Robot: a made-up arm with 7 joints.
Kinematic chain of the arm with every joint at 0, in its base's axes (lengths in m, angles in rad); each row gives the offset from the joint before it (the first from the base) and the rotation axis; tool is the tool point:
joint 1: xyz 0 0 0.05 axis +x
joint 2: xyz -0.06 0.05 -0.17 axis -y
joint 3: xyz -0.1 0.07 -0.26 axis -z
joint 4: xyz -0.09 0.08 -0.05 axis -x
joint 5: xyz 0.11 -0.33 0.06 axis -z
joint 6: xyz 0.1 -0.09 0 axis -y
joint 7: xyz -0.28 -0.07 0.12 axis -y
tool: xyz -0.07 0.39 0
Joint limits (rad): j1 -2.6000..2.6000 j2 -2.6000..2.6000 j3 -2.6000..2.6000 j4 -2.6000..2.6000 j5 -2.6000..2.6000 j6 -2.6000..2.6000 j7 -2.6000..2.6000
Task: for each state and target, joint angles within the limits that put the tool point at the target. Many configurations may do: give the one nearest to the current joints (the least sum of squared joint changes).
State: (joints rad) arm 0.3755 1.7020 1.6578 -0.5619 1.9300 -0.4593 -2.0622
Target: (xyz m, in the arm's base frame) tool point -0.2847 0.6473 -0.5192
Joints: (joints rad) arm 0.6645 0.9449 1.9269 -0.4649 2.1469 -0.8931 -1.9930
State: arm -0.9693 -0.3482 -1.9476 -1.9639 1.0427 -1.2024 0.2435
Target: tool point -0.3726 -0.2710 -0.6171
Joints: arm -0.9193 -0.6897 -2.0309 -1.8718 0.9062 -0.7957 0.3362
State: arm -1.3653 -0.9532 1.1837 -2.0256 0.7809 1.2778 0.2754
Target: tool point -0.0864 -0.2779 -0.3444
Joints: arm -1.0415 -0.8054 1.1049 -2.3394 0.6509 1.1629 0.2153
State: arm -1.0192 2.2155 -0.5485 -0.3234 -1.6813 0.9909 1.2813
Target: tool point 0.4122 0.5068 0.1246
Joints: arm -1.6163 2.6000 -0.7477 -0.8136 -2.0860 0.9363 1.1477
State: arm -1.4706 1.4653 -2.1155 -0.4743 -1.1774 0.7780 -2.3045
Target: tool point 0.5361 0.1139 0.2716
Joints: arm -0.9393 1.9800 -1.6112 -0.9266 -1.4033 0.8341 -2.0418
